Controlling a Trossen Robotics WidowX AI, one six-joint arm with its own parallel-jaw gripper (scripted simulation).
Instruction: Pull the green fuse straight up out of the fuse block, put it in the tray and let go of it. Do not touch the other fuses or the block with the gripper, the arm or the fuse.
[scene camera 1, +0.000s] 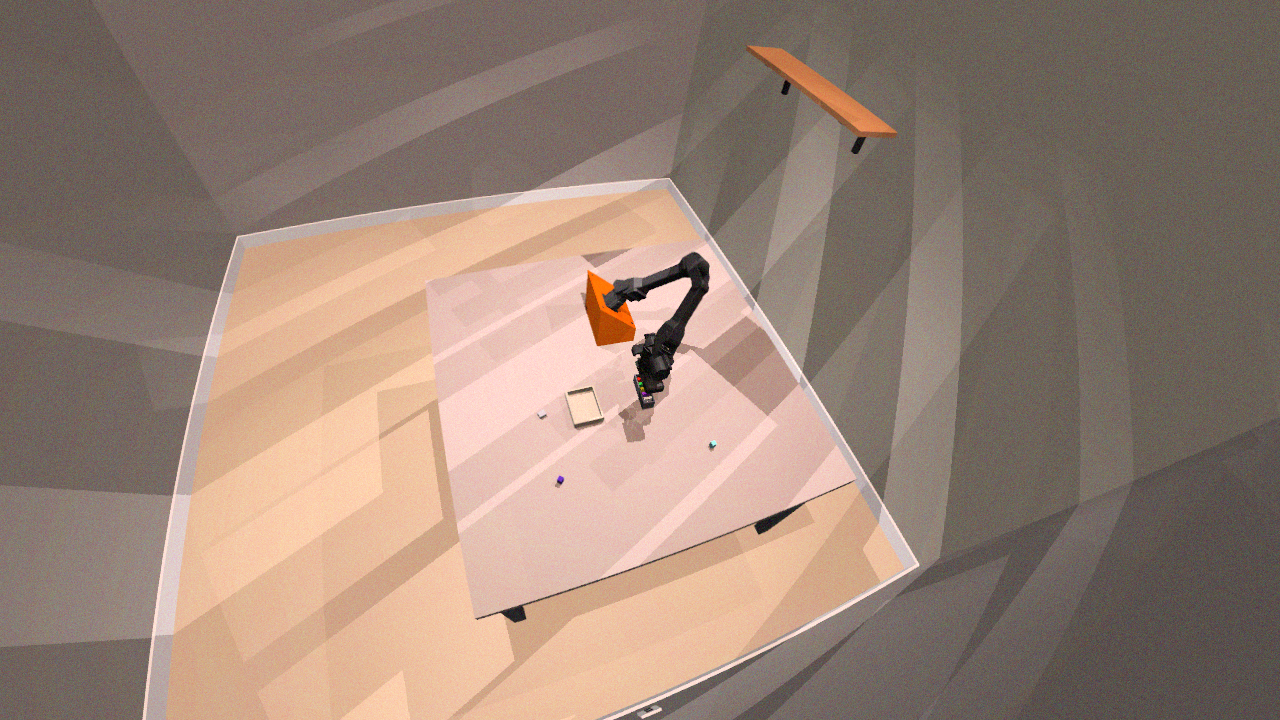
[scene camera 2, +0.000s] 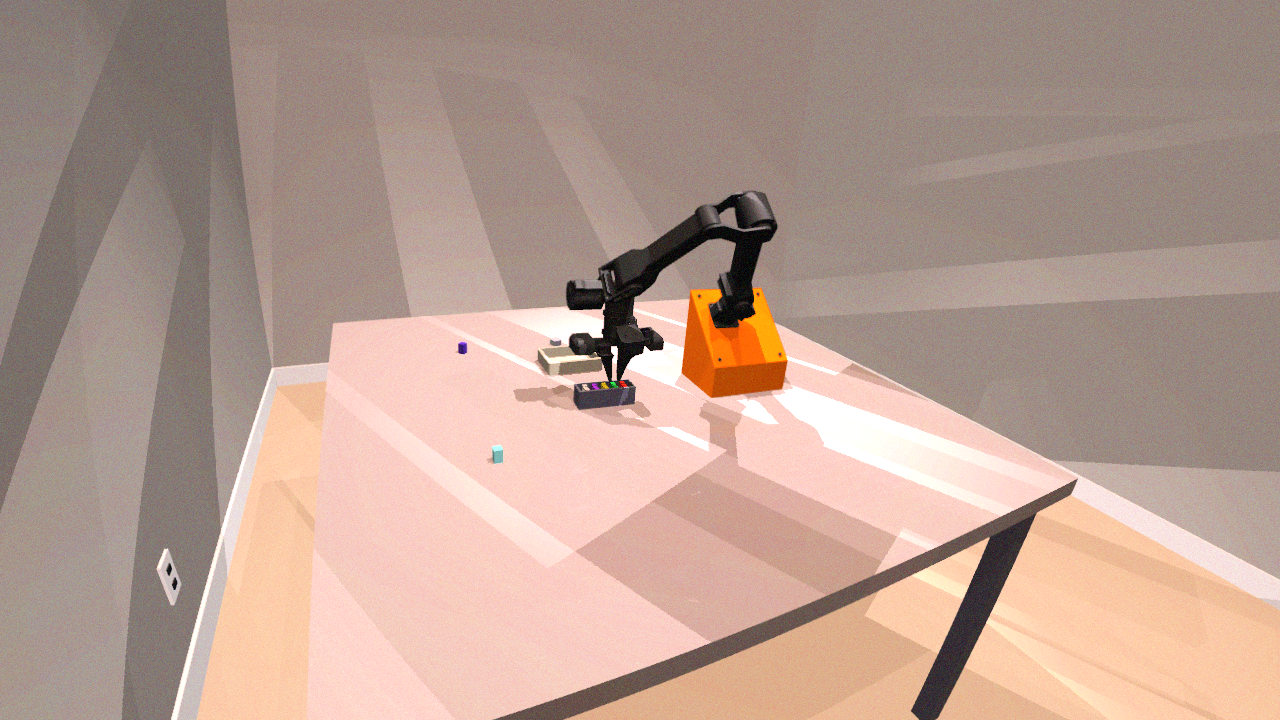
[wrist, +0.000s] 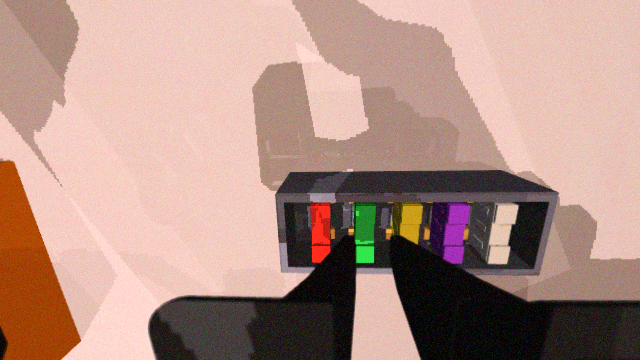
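The gripper appears in the pictures, the wrist view included. Also visible in the pictures: a green fuse, a red fuse, a yellow fuse and a purple fuse, as well as a beige tray.
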